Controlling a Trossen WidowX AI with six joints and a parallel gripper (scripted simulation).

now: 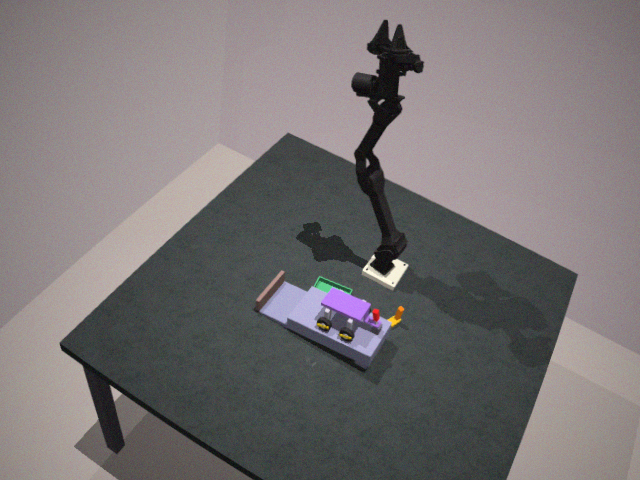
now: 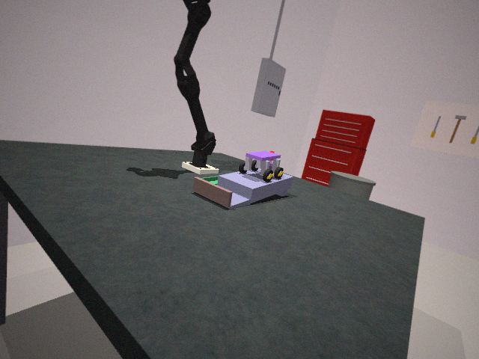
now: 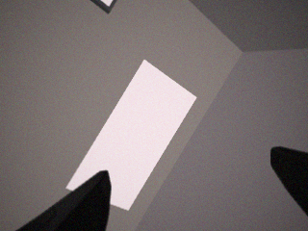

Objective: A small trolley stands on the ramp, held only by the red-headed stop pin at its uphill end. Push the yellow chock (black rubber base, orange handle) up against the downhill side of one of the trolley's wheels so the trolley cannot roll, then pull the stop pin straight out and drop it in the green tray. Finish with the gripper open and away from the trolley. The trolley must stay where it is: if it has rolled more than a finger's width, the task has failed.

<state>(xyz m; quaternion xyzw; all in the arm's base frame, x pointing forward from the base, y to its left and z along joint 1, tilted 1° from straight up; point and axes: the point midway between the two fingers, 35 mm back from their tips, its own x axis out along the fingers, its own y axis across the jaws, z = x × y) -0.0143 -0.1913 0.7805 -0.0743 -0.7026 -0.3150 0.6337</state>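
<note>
Now: gripper tip 820 mm above the yellow chock, 350 mm to the right of it and 180 mm short of it. The rest, counted from my gripper tip: green tray: 850 mm below, 220 mm ahead, 140 mm to the left; red-headed stop pin: 710 mm below, 340 mm to the left, 290 mm ahead; trolley: 730 mm below, 330 mm ahead, 250 mm to the left.
</note>
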